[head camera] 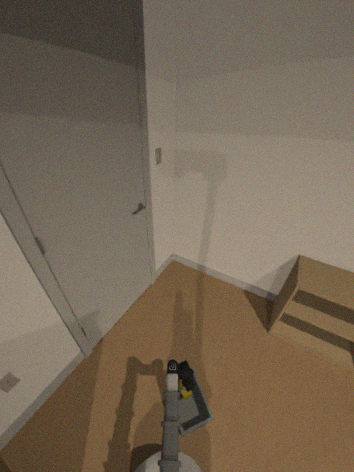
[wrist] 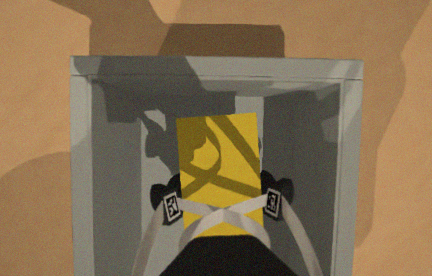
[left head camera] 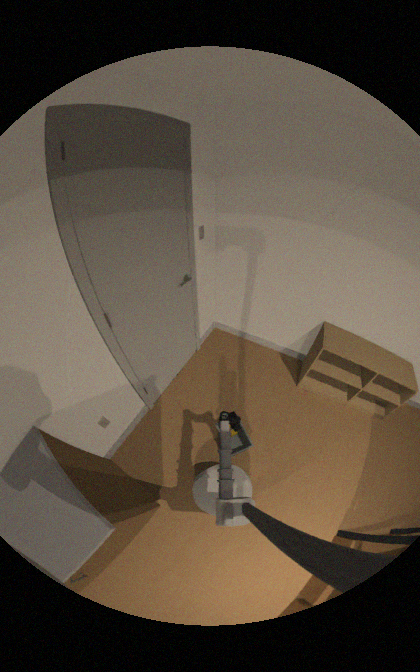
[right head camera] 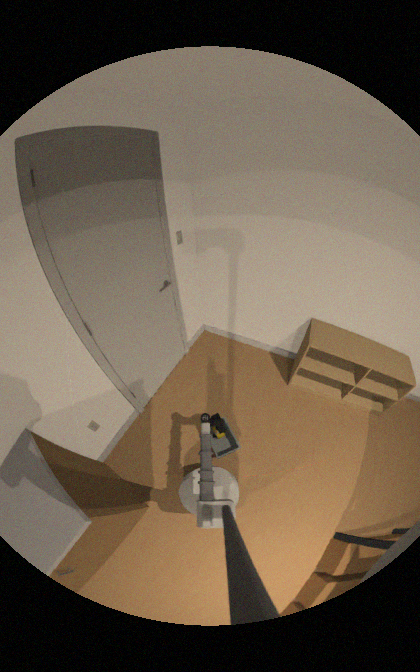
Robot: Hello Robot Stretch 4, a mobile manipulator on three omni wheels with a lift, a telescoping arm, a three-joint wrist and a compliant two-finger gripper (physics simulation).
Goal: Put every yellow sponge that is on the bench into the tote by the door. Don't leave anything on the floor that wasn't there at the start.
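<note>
My gripper point(head camera: 185, 383) point(wrist: 221, 188) is shut on a yellow sponge point(head camera: 186, 394) point(left head camera: 233, 433) point(right head camera: 219, 434) point(wrist: 232, 150), with one fingertip at each long side of it. The near end of the sponge is hidden by the gripper body in the wrist view. The grey tote point(head camera: 188, 411) point(left head camera: 240, 442) point(right head camera: 226, 445) point(wrist: 215, 66) stands on the floor in front of the base. The sponge is over the tote's opening, within its walls as seen from the wrist; its exact height above the tote's bottom cannot be told. No other sponge can be made out.
A closed door point(head camera: 95, 200) point(left head camera: 135, 280) is at the left. A wooden shelf unit point(head camera: 327, 281) point(left head camera: 370, 351) point(right head camera: 357, 346) stands against the wall at the right. A grey-topped piece of furniture point(left head camera: 55, 525) point(right head camera: 40, 510) is at the lower left. Dark legs point(left head camera: 370, 538) point(right head camera: 362, 541) show at the lower right.
</note>
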